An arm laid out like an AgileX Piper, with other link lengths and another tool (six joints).
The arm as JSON. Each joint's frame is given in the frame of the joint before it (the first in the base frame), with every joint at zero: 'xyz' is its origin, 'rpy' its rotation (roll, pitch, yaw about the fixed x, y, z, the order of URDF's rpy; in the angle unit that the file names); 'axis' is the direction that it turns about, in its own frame. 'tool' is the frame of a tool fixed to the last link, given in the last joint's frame.
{
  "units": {
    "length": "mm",
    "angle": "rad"
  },
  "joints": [
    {
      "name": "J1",
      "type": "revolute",
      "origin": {
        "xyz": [
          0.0,
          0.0,
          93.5
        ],
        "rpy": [
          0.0,
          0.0,
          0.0
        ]
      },
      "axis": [
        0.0,
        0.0,
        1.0
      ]
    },
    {
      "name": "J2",
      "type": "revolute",
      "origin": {
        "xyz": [
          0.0,
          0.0,
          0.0
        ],
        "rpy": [
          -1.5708,
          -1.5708,
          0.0
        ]
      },
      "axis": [
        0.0,
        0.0,
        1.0
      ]
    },
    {
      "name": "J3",
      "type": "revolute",
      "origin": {
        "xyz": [
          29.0,
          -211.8,
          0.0
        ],
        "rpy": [
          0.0,
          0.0,
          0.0
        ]
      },
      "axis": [
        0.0,
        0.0,
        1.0
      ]
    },
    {
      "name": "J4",
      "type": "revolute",
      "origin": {
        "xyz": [
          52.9,
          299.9,
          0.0
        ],
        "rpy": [
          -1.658,
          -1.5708,
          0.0
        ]
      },
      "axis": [
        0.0,
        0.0,
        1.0
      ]
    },
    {
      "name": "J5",
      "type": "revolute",
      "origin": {
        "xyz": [
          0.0,
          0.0,
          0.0
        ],
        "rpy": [
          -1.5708,
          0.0,
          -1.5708
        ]
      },
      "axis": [
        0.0,
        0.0,
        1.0
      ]
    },
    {
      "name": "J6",
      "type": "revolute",
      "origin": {
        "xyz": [
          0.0,
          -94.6,
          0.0
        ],
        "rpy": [
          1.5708,
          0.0,
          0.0
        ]
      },
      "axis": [
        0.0,
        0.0,
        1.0
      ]
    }
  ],
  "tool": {
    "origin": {
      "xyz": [
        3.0,
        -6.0,
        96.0
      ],
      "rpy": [
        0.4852,
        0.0,
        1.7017
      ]
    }
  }
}
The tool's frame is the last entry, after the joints.
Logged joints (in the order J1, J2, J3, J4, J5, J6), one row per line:
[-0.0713 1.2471 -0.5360 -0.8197 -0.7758 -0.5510]
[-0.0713 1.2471 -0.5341 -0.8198 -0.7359 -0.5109]
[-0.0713 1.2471 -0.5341 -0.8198 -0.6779 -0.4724]
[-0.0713 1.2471 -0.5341 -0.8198 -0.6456 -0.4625]
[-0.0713 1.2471 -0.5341 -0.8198 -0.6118 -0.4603]
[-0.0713 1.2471 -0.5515 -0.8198 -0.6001 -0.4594]
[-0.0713 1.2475 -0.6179 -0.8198 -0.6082 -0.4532]
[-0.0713 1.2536 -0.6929 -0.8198 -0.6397 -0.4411]
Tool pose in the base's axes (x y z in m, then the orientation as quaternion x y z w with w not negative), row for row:
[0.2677 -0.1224 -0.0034 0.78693 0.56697 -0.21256 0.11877]
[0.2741 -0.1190 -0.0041 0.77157 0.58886 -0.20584 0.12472]
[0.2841 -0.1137 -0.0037 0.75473 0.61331 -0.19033 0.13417]
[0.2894 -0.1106 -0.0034 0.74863 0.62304 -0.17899 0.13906]
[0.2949 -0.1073 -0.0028 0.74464 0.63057 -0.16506 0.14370]
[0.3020 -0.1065 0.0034 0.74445 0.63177 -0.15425 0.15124]
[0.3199 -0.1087 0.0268 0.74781 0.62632 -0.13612 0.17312]
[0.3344 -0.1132 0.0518 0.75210 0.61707 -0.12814 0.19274]
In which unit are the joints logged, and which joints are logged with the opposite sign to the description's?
The joints are logged in radians. Opposite sign: J5, J6.
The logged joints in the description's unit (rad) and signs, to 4 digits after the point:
[-0.0713 1.2471 -0.5360 -0.8197 0.7758 0.5510]
[-0.0713 1.2471 -0.5341 -0.8198 0.7359 0.5109]
[-0.0713 1.2471 -0.5341 -0.8198 0.6779 0.4724]
[-0.0713 1.2471 -0.5341 -0.8198 0.6456 0.4625]
[-0.0713 1.2471 -0.5341 -0.8198 0.6118 0.4603]
[-0.0713 1.2471 -0.5515 -0.8198 0.6001 0.4594]
[-0.0713 1.2475 -0.6179 -0.8198 0.6082 0.4532]
[-0.0713 1.2536 -0.6929 -0.8198 0.6397 0.4411]

